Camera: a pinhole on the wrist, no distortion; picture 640 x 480 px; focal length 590.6 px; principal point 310.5 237.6 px. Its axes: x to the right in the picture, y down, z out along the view. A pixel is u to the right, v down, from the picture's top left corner.
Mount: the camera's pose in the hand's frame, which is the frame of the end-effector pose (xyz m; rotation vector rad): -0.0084 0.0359 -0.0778 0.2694 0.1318 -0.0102
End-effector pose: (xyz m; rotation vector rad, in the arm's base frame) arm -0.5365 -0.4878 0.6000 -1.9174 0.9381 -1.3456
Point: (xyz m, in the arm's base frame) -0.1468 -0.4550 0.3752
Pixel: 172.0 461.0
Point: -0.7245 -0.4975 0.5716
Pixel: behind the camera
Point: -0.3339 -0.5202 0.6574
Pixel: 472.8 171.4
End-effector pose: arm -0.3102 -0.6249 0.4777 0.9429 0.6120 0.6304
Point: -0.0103 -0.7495 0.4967
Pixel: 404.2 186.9
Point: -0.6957 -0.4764 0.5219
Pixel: behind the camera
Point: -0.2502 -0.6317 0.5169
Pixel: 377.9 324.3
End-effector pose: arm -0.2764 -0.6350 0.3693 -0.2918 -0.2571 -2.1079
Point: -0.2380 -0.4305 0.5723
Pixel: 31.3 225.6
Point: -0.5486 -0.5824 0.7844
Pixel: 495.9 95.7
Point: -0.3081 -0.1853 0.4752
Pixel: outside the picture
